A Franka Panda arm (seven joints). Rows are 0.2 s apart.
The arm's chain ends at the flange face. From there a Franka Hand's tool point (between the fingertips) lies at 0.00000 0.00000 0.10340 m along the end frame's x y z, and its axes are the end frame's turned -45 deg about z.
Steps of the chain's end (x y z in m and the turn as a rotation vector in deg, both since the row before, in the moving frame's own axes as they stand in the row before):
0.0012, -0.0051, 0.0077, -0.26, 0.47, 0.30
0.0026, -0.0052, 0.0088, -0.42, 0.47, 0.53
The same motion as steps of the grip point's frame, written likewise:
0.0047, -0.0018, 0.0077, -0.52, 0.15, 0.30
0.0056, -0.0007, 0.0088, -0.63, 0.04, 0.53

